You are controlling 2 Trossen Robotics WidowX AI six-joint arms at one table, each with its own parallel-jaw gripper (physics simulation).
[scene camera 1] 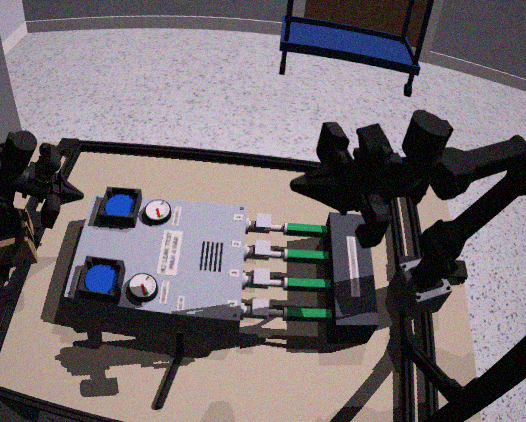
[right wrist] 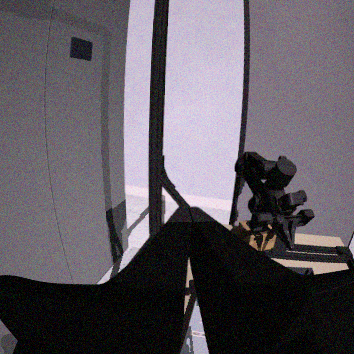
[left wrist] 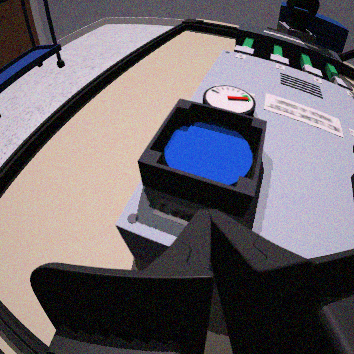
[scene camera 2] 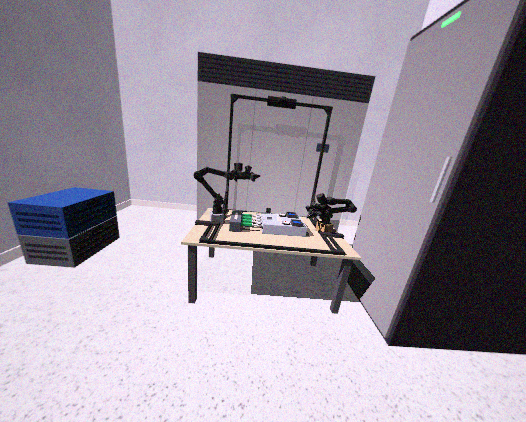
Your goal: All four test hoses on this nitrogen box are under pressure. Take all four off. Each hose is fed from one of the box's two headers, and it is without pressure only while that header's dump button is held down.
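Places are measured from the left arm's base along level axes (x ahead, y left, z up), in millimetres.
Pixels of known places: left gripper, fingertip midpoint: (scene camera 1: 83,196) (right wrist: 291,249) (left wrist: 206,218) (scene camera 2: 306,218); right gripper, fingertip midpoint: (scene camera 1: 290,185) (right wrist: 186,216) (scene camera 2: 260,175); left arm's base, link origin: (scene camera 1: 9,228) (scene camera 2: 325,222); right arm's base, link origin: (scene camera 1: 426,277) (left wrist: 296,27) (scene camera 2: 216,212).
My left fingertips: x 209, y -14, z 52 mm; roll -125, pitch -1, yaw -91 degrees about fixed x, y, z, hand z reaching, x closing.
Observation:
Ahead of a thing's pixels: the offset from my left fingertips to its top centre. "spot": to the spot under its first point. Level surfaces: height alone.
The pale nitrogen box {spot: dz -56, dx +87, dy -113 mm} (scene camera 1: 132,245) (left wrist: 300,195) lies on the table. Its back dump button {dz -40, dx +80, dy -14 mm} (scene camera 1: 119,205) (left wrist: 208,154) and front dump button {dz -40, dx +7, dy -189 mm} (scene camera 1: 101,279) are blue discs in black square guards. Two gauges (scene camera 1: 158,211) (scene camera 1: 143,287) have red needles. Four green hoses (scene camera 1: 306,229) (scene camera 1: 307,255) (scene camera 1: 307,284) (scene camera 1: 308,313) run from fittings at the box's right edge. My left gripper (scene camera 1: 81,195) (left wrist: 206,218) is shut and empty, beside the back button's guard, off the blue disc. My right gripper (scene camera 1: 294,185) (right wrist: 186,216) is shut and empty, raised above the hose side.
The hoses' right ends meet a dark block {spot: dz -56, dx +516, dy -311 mm} (scene camera 1: 367,270) in scene camera 1. A black rod {spot: dz -122, dx +81, dy -387 mm} (scene camera 1: 169,377) stands in front of the box. Black rails (scene camera 1: 200,152) edge the table {dz -136 mm} (scene camera 1: 280,385). A blue cart (scene camera 1: 345,45) stands behind it. A wooden block (scene camera 2: 325,228) is by the left arm's base.

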